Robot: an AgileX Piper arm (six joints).
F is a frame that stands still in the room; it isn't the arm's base.
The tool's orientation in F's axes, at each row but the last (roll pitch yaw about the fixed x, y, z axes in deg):
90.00, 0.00, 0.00
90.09, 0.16, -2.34
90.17, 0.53, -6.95
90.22, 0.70, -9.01
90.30, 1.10, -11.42
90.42, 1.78, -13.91
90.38, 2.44, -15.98
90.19, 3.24, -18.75
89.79, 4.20, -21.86
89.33, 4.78, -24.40
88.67, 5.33, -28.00
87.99, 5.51, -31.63
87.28, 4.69, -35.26
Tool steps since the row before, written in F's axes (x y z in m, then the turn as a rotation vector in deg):
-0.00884, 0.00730, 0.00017, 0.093, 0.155, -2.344
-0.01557, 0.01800, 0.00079, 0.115, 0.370, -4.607
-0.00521, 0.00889, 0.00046, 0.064, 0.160, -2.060
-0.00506, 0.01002, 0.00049, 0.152, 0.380, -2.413
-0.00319, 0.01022, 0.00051, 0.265, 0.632, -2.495
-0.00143, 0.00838, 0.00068, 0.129, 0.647, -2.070
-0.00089, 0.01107, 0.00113, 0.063, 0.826, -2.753
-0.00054, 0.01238, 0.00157, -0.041, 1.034, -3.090
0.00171, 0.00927, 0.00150, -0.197, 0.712, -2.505
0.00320, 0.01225, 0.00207, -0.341, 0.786, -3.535
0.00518, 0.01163, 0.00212, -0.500, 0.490, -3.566
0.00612, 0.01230, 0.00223, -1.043, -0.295, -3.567
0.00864, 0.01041, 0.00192, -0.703, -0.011, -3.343
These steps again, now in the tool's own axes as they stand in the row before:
-0.00884, 0.00017, -0.00730, 0.093, -2.344, -0.155
-0.01629, 0.00072, -0.01735, 0.113, -4.607, -0.367
-0.00625, 0.00038, -0.00820, 0.063, -2.060, -0.160
-0.00657, 0.00037, -0.00911, 0.120, -2.413, -0.390
-0.00516, 0.00036, -0.00939, 0.182, -2.495, -0.659
-0.00342, 0.00052, -0.00779, 0.034, -2.075, -0.644
-0.00395, 0.00089, -0.01040, -0.049, -2.763, -0.793
-0.00457, 0.00128, -0.01155, -0.196, -3.109, -0.956
-0.00197, 0.00139, -0.00924, -0.263, -2.529, -0.597
-0.00231, 0.00203, -0.01245, -0.338, -3.569, -0.617
-0.00108, 0.00232, -0.01265, -0.337, -3.607, -0.282
-0.00145, 0.00258, -0.01360, -0.387, -3.647, 0.671
0.00088, 0.00264, -0.01338, -0.292, -3.394, 0.254

